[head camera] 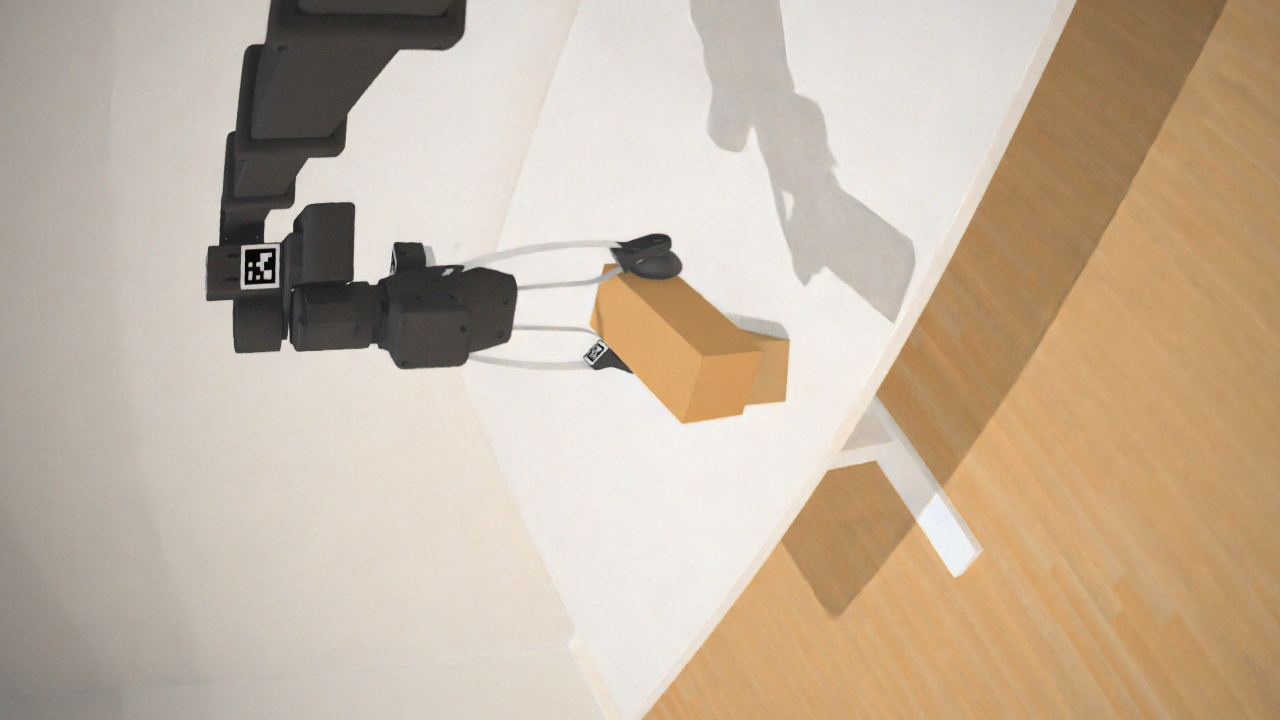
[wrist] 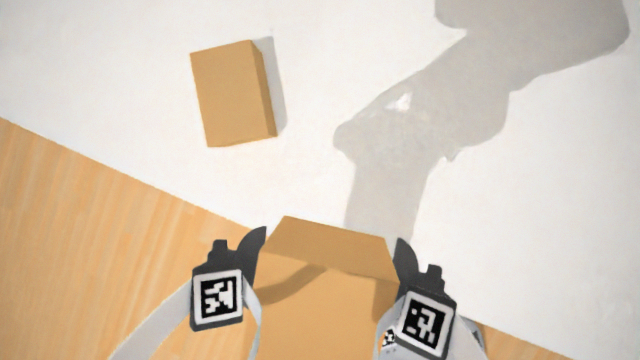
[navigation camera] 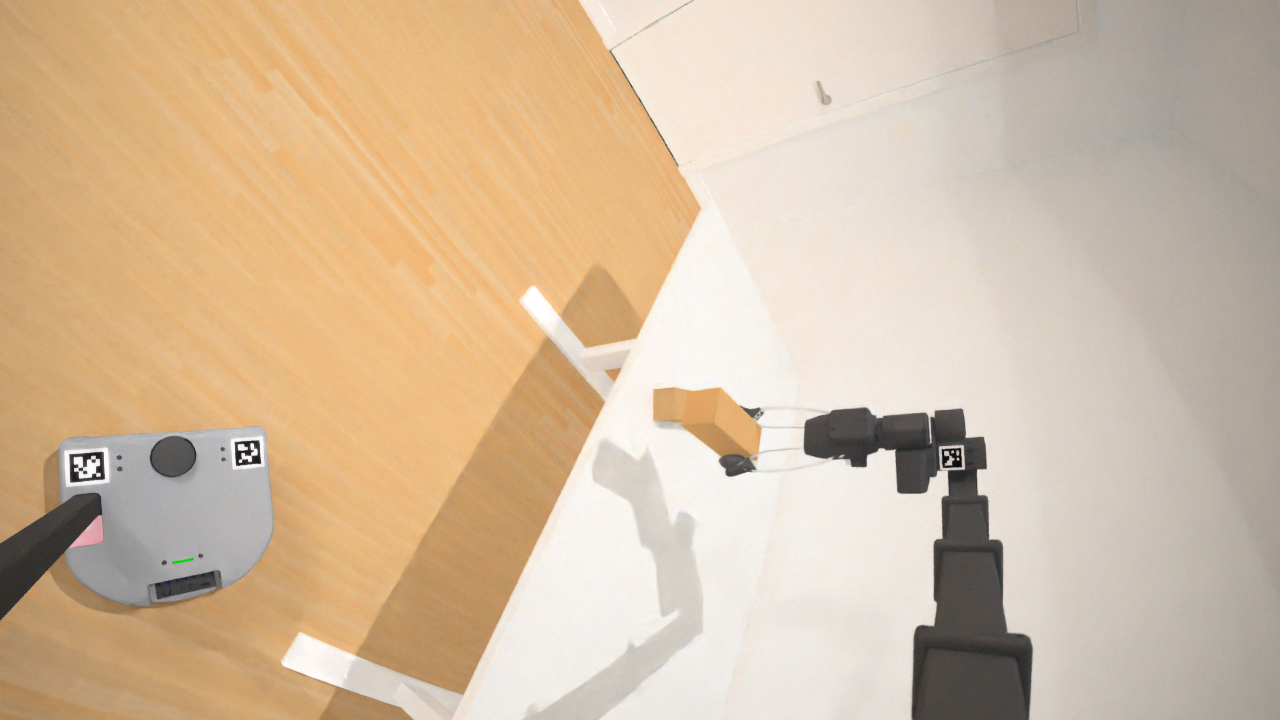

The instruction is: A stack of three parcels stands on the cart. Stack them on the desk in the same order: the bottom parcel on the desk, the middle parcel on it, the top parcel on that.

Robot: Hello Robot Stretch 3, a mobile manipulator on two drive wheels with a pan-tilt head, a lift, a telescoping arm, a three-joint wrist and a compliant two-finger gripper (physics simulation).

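Frame: origin at the robot's base, x up, y left, z back, level; centimetres.
Seen in the pictures: gripper, fingertip midpoint: [wrist: 326,260]; robot's base at its link origin: [wrist: 391,345] [navigation camera: 174,454].
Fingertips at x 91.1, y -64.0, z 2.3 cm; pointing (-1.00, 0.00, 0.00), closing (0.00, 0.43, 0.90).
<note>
Offsets run from my fingertips to a thing's top centre. Level surfaces: height alone.
My gripper [head camera: 629,308] [navigation camera: 744,438] [wrist: 326,260] is shut on a long orange-brown parcel @(dy +4.0, dx +5.5, dz -2.5 cm) [head camera: 684,344] [navigation camera: 720,420] [wrist: 320,312], with one fingertip against each side. The held parcel is above the white desk @(dx -19.0 cm) [head camera: 644,537] [navigation camera: 707,304] [wrist: 525,210]. A smaller-looking orange-brown parcel @(dy -13.5, dx -14.1, dz -5.5 cm) [head camera: 772,371] [navigation camera: 665,404] [wrist: 232,95] lies on the desk. It is partly hidden behind the held parcel in the head and navigation views, and stands apart from it, ahead and to the left, in the wrist view. The cart and a third parcel do not show.
A pale wall [head camera: 268,537] [navigation camera: 895,268] runs along the desk's far side. White desk feet [head camera: 948,532] [navigation camera: 344,667] stick out over the wooden floor @(dx -91.0 cm) [head camera: 1118,447] [navigation camera: 313,268]. My grey base [navigation camera: 179,519] stands on the floor, apart from the desk. The arm's shadow falls across the desk.
</note>
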